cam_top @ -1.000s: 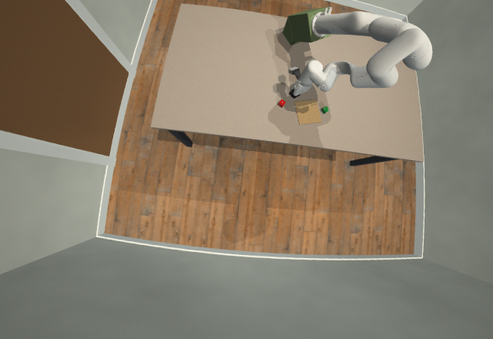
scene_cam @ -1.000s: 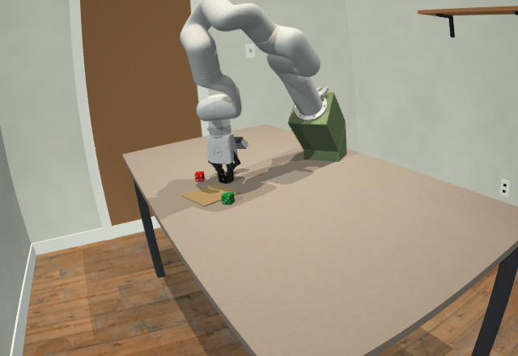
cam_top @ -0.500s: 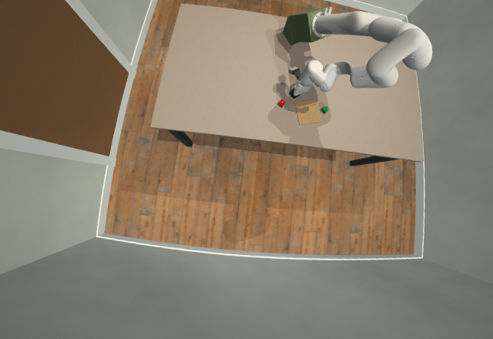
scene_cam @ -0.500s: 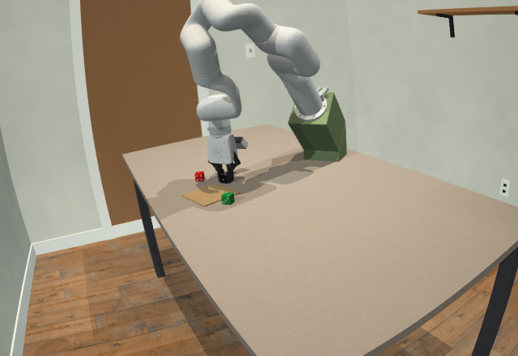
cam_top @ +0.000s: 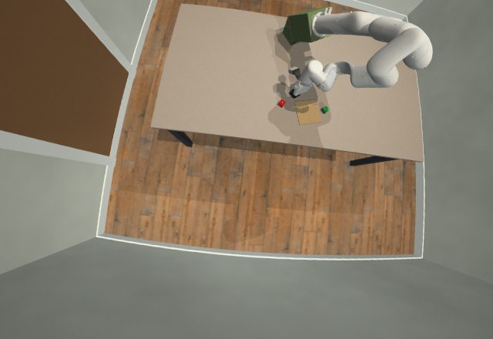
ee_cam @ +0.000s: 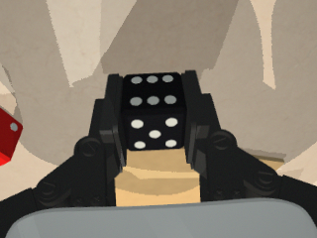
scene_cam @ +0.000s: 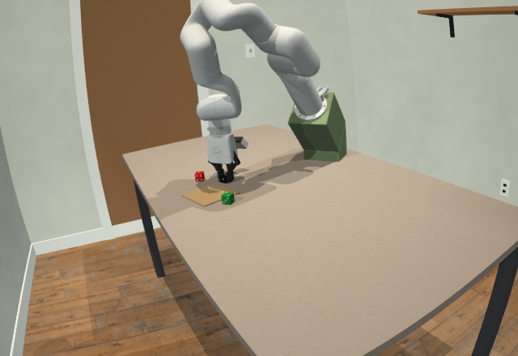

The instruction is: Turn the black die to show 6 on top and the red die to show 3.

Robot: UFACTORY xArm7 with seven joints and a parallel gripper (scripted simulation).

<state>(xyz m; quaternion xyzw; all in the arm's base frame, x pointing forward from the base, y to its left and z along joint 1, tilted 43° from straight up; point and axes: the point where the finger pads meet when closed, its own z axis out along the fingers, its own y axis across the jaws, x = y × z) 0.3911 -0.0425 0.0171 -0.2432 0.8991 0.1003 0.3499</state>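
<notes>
The green die is 19 cm to the left of my hand, 5 cm ahead of it and 1 cm below it. From my hand the other things lie so: tan mat (9 cm to the left, 9 cm ahead, 2 cm below); then black die (1 cm below); then red die (8 cm ahead, 7 cm to the right, 1 cm below).
</notes>
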